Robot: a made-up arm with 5 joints. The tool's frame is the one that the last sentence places.
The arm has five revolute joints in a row. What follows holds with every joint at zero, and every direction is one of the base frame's. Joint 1 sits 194.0 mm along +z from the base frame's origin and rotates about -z. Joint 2 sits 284.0 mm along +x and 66.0 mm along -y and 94.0 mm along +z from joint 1 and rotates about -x. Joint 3 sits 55.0 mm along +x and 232.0 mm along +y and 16.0 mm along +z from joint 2 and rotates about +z. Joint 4 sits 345.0 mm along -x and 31.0 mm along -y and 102.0 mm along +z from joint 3 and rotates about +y. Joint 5 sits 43.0 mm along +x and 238.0 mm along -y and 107.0 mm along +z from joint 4 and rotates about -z. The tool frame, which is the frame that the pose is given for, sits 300.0 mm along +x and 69.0 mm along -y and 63.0 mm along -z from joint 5; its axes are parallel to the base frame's.
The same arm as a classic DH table. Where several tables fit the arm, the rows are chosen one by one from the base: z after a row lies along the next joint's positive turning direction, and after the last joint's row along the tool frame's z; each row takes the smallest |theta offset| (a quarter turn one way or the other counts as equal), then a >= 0, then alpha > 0; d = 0 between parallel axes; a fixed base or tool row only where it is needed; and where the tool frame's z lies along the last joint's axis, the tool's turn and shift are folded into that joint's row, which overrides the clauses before.
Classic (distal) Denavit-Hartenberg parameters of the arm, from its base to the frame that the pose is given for. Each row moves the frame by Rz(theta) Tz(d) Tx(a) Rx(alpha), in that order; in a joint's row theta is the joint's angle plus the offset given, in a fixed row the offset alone. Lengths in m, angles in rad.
base (fixed): a 0.0000, alpha 3.1416, d 0.0000, theta0 0.0000
joint 1: a 0.0660, alpha -1.5708, d -0.2880, theta0 1.5708
joint 2: a -0.2320, alpha -1.5708, d -0.3390, theta0 0.0000
joint 3: a 0.3450, alpha 1.5708, d 0.1180, theta0 -1.5708
joint 4: a -0.0430, alpha 1.5708, d -0.2690, theta0 0.0000
joint 5: a -0.3078, alpha 3.1416, d 0.0000, theta0 0.2261
tool (fixed): a 0.0000, alpha 0.0000, d 0.0440, theta0 -2.9155

